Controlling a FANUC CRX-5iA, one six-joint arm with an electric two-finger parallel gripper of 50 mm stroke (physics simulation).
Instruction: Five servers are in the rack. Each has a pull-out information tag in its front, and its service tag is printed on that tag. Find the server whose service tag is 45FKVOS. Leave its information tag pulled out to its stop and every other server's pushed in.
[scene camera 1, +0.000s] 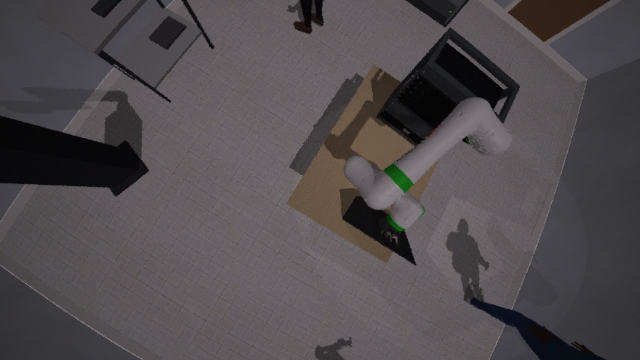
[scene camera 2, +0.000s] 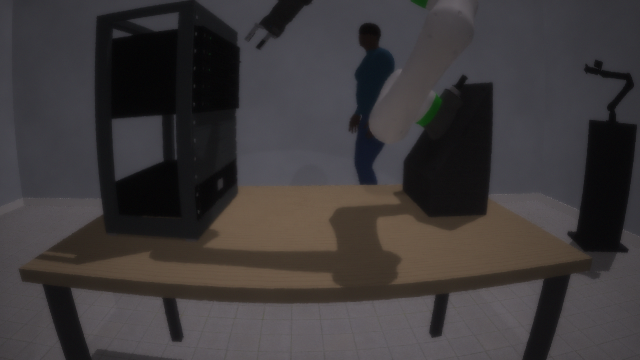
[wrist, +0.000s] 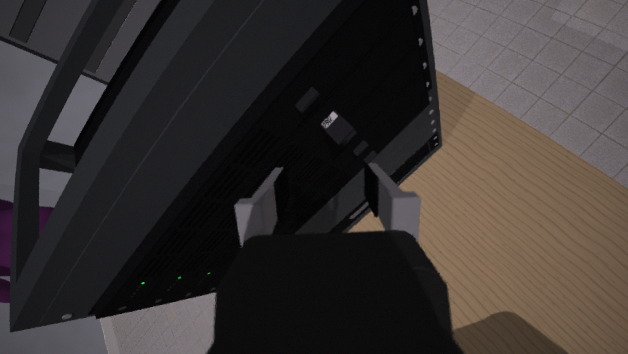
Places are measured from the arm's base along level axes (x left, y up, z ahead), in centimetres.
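Where they show: gripper, fingertip midpoint: (scene camera 2: 252, 44) (wrist: 325, 181); arm's base at its link origin: (scene camera 1: 387, 229) (scene camera 2: 444, 122).
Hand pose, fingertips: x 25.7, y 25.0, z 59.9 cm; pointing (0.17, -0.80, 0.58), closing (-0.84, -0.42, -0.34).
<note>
Each offset is from my fingertips to the centre of the thing. Level surfaces: height alone.
The rack (scene camera 1: 514, 91) (scene camera 2: 186, 135) (wrist: 165, 115) holds the dark servers in its upper part. In the wrist view, one information tag @[dx -1.5, dy -5.3, dz +5.2 cm] (wrist: 342, 129) sticks out of the second server from the top and shows a white printed label @[dx -0.7, dy -5.1, dz +8.3 cm] (wrist: 329, 120); its print is too small to read. The top server's tag @[dx -1.0, dy -0.8, dz +7.1 cm] (wrist: 307, 100) and a lower tag @[dx -1.0, dy -14.2, dz +7.1 cm] (wrist: 360, 148) look pushed in. The lowest tags are dark and partly hidden near the right finger. My gripper (scene camera 2: 254, 43) (wrist: 325, 181) is open and empty, in front of and apart from the server fronts. In scene camera 1 the arm hides it.
The rack stands on the wooden table @[dy -52.6 cm] (scene camera 2: 300, 220) (wrist: 510, 215). A black wedge-shaped stand (scene camera 2: 455, 170) carries the arm (scene camera 1: 425, 155) (scene camera 2: 425, 65) at the table's other end. A person (scene camera 2: 375, 85) stands behind the table. A black pedestal (scene camera 2: 610, 185) stands on the right.
</note>
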